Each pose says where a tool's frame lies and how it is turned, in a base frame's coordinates. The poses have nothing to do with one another.
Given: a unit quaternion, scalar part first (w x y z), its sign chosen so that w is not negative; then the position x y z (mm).
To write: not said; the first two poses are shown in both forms.
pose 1, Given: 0.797, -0.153, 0.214, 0.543, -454, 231, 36
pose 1, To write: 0.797, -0.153, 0.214, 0.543, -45.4, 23.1, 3.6
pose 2, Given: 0.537, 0.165, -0.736, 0.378, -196, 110, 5
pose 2, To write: 0.537, 0.165, -0.736, 0.378, -19.6, 11.0, 0.5
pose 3, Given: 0.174, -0.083, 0.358, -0.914, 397, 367, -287
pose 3, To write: 0.174, -0.083, 0.358, -0.914, 39.7, 36.7, -28.7
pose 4, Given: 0.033, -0.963, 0.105, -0.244, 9, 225, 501
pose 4, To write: 0.033, -0.963, 0.105, -0.244, 0.9, 22.5, 50.1
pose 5, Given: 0.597, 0.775, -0.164, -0.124, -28, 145, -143
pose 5, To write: 0.597, 0.775, -0.164, -0.124, -2.8, 14.5, -14.3
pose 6, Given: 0.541, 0.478, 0.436, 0.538, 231, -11, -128
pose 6, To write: 0.541, 0.478, 0.436, 0.538, 23.1, -1.1, -12.8
